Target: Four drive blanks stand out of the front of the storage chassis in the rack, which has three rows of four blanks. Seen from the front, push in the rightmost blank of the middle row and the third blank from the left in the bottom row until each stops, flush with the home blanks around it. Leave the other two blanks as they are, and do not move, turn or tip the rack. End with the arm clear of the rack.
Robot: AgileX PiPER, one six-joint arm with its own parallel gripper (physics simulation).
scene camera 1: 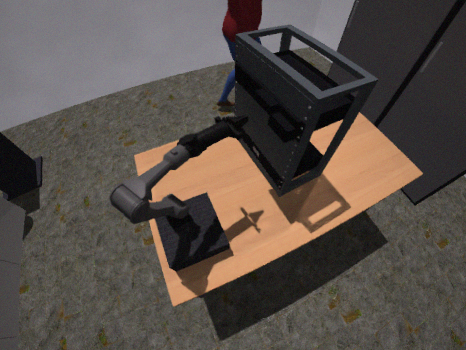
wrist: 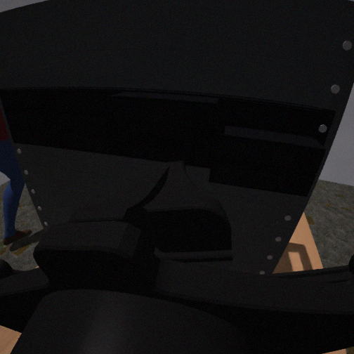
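Note:
The rack [scene camera 1: 327, 92] stands upright on the table. The dark storage chassis [scene camera 1: 257, 97] [wrist: 60, 117] crosses its front as a black band. A blank [scene camera 1: 284, 124] [wrist: 267, 157] stands out at the chassis's right end. Another raised blank [wrist: 167, 107] shows left of it, its top edge faintly lit. The row lines are too dark to read, so I cannot tell each blank's row. My gripper [scene camera 1: 246, 120] [wrist: 175, 175] is shut and empty, pointing at the rack front. In the wrist view its tip overlaps the grey panel at the band's lower edge; contact cannot be told.
The wooden table [scene camera 1: 205, 172] carries the arm's black base plate [scene camera 1: 207, 225] at its near left. A person [scene camera 1: 243, 20] stands behind the rack. Dark cabinets [scene camera 1: 425, 105] stand at the right. Rack uprights [scene camera 1: 295, 155] bound the chassis.

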